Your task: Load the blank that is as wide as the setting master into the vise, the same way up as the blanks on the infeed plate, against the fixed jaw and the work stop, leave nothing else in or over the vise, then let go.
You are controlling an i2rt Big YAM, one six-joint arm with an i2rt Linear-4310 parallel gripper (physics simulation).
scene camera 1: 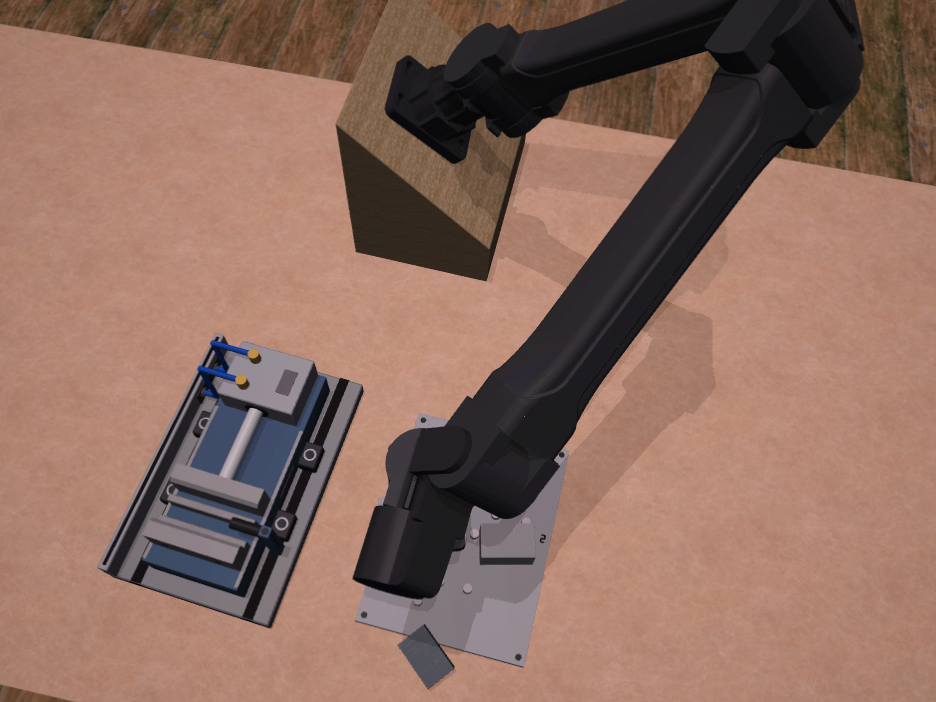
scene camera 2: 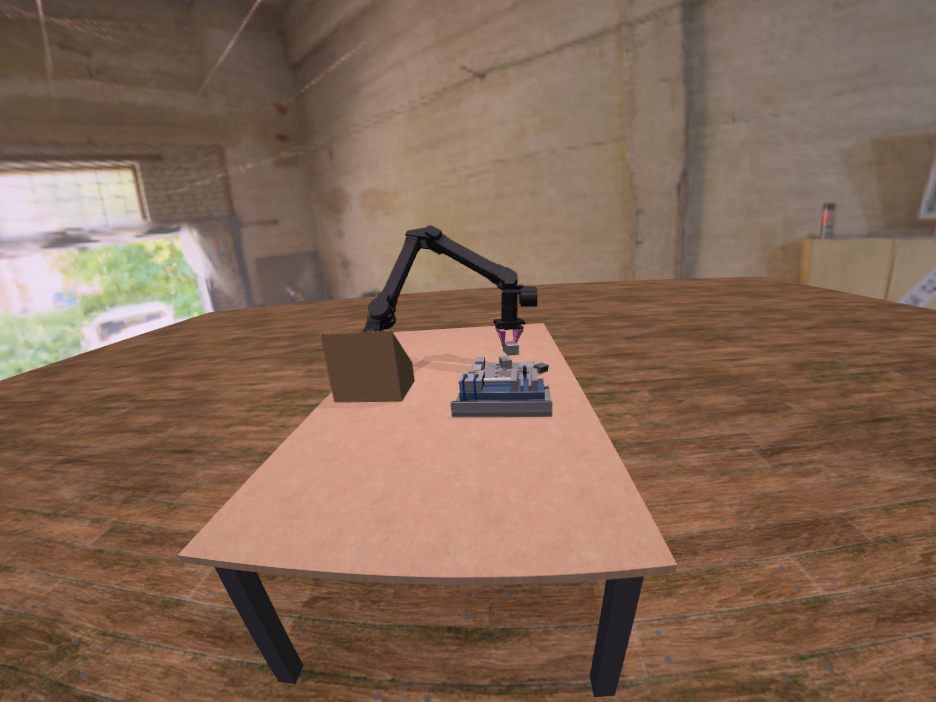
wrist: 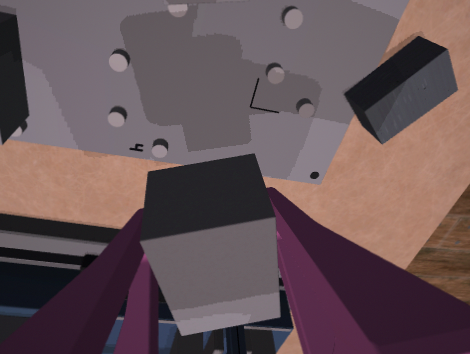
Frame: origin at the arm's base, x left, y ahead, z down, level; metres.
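Seen in the pictures: gripper, fingertip midpoint: [scene camera 2: 508,346] [wrist: 208,210]; arm's base, origin of the base link: [scene camera 1: 427,113] [scene camera 2: 371,346].
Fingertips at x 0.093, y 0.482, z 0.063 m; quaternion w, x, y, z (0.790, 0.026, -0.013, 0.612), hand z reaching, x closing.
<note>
Pixels of each thing's top centre, then the offset from my fingertips to it. "spot": a spot on its surface instead.
- infeed plate, middle of its top: [wrist: 172,19] [scene camera 1: 467,531] [scene camera 2: 503,370] dx +0.040, dy -0.022, dz +0.108 m
- blue vise, middle of its top: [scene camera 1: 226,449] [scene camera 2: 501,374] dx -0.231, dy -0.040, dz +0.017 m
- thin rod with a black grip, middle of its top: [scene camera 1: 245,525] dx -0.188, dy +0.036, dz +0.020 m
- grey blank, middle of its top: [scene camera 1: 507,540] [scene camera 2: 505,358] dx +0.086, dy -0.011, dz +0.072 m
- dark grey block, middle of its top: [wrist: 414,103] [scene camera 1: 426,654] [scene camera 2: 540,363] dx +0.019, dy +0.121, dz +0.081 m
- dark-sided block, surface spot: [wrist: 11,80] spot: dx +0.002, dy -0.106, dz +0.093 m
My gripper [scene camera 2: 510,346] [wrist: 208,210] is shut on a grey block, a blank [scene camera 2: 511,349] [wrist: 215,270], its magenta fingers on two opposite sides. It holds the blank above the infeed plate [scene camera 1: 491,630] [wrist: 220,125], near the edge facing the vise; the arm hides both in scene camera 1. The blue vise [scene camera 1: 264,460] [scene camera 2: 506,393] [wrist: 30,285] has two grey jaws, with no blank visible between them. A thin rod with a black grip [scene camera 1: 245,525] lies across the gap. Another grey blank [scene camera 1: 506,542] sits on the plate beside mark 2. I cannot tell which piece is the setting master.
A dark grey block [scene camera 1: 425,657] [scene camera 2: 542,368] [wrist: 400,90] lies askew at the plate's corner. Another dark-sided block [wrist: 11,80] shows at the wrist view's left edge. Short pins stand on the plate. Blue posts and clamps surround the vise. A wooden wedge [scene camera 1: 415,204] [scene camera 2: 362,368] carries the arm's base.
</note>
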